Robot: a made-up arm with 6 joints.
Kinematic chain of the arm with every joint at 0, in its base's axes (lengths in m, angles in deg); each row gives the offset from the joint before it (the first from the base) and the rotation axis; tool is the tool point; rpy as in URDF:
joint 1: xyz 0 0 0.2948 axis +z
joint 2: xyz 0 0 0 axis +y
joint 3: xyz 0.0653 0 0.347 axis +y
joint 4: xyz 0.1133 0 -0.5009 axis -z
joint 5: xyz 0 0 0 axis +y
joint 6: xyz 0.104 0 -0.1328 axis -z
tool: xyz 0 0 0 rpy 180 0 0
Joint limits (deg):
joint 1: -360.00..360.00
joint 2: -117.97..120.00
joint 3: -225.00..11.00
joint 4: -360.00..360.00
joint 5: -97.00..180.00
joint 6: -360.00..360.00
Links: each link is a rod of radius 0.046 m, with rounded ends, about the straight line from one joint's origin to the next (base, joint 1, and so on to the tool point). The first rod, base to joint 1, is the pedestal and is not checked.
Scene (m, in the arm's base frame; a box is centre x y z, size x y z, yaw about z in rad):
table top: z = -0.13
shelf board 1: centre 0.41 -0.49 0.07 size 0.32 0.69 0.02 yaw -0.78
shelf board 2: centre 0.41 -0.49 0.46 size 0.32 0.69 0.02 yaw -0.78
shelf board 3: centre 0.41 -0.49 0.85 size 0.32 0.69 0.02 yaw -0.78
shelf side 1: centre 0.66 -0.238 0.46 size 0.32 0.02 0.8 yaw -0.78
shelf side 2: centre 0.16 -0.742 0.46 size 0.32 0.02 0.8 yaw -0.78
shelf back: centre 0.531 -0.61 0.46 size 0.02 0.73 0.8 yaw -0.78
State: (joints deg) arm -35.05 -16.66 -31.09 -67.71 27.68 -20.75
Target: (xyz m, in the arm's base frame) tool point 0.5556 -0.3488 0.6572
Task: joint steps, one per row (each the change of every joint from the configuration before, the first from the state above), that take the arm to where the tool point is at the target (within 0.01 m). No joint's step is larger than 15 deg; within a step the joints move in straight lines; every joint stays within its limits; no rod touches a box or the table.
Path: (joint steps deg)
1: -2.28 -11.25 8.76 -4.06 -8.25 0.00
2: -2.27 -11.24 8.76 -4.06 -8.25 0.00
3: -2.28 -11.25 8.76 -4.07 -8.25 0.00
4: -2.27 -11.25 8.76 -4.06 -8.25 0.00
5: 7.64 -5.54 -13.51 6.02 11.73 0.00
6: 7.64 -5.53 -13.51 6.02 11.73 0.00
7: -1.55 14.60 -10.63 1.61 1.84 0.00
8: -1.54 14.60 -10.63 1.61 1.84 0.00
9: -1.54 14.59 -10.63 1.61 1.83 0.00
10: -1.54 14.60 -10.63 1.62 1.84 0.00

